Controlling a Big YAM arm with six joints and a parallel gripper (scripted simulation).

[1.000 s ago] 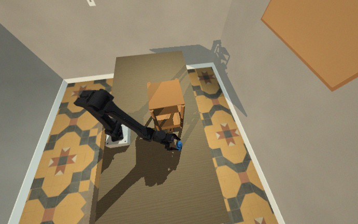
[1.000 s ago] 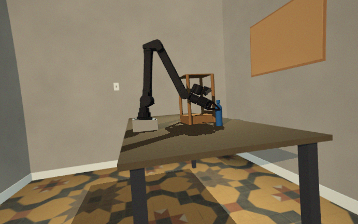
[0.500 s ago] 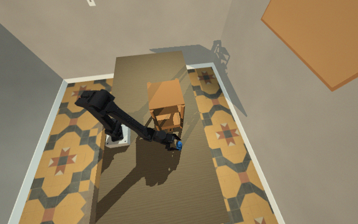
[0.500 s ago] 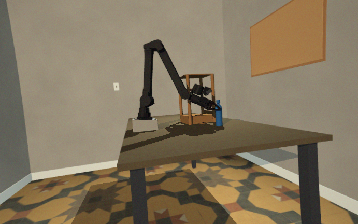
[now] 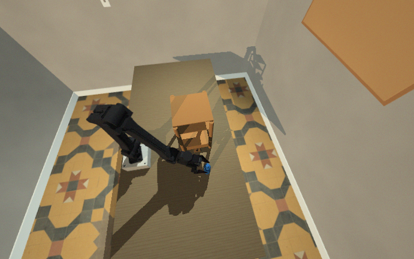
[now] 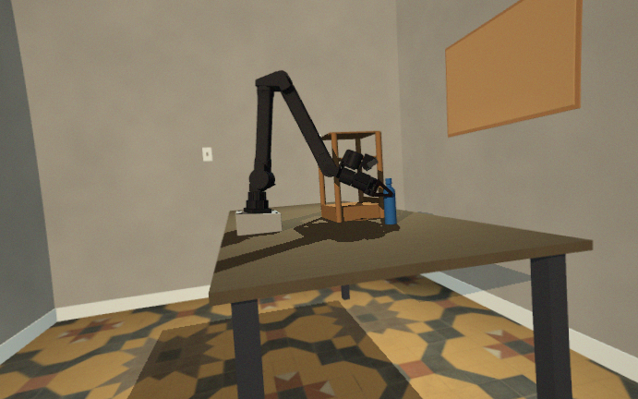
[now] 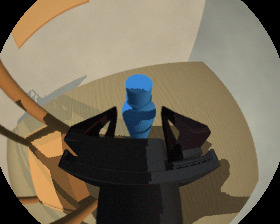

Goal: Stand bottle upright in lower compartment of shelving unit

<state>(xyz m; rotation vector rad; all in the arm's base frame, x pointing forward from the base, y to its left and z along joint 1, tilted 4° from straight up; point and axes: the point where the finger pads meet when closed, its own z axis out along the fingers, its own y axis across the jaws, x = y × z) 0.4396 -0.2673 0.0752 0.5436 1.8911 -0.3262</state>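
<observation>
The blue bottle is right at my hand. Also, from my hand: wooden shelving unit 29 cm to the left, 7 cm above.
</observation>
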